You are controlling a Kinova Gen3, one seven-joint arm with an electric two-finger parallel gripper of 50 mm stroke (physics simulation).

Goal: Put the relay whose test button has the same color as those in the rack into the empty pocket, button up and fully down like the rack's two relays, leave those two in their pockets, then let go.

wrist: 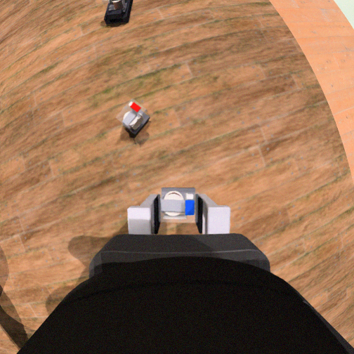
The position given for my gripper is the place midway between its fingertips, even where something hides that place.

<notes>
I see my gripper [177, 207] and a relay [175, 204].
</notes>
